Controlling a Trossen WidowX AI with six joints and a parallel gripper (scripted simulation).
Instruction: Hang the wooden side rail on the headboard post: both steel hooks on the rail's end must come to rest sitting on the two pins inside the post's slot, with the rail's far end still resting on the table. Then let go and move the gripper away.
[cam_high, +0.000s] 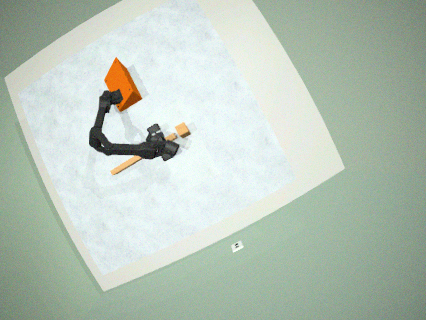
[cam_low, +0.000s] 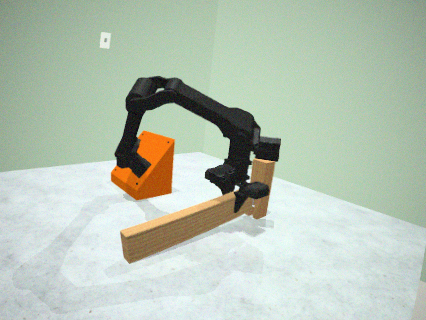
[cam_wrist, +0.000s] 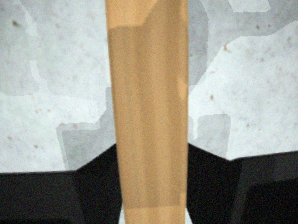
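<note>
Now: the headboard post 10 mm behind my gripper tip, 120 mm to the left of it and 40 mm above it.
</note>
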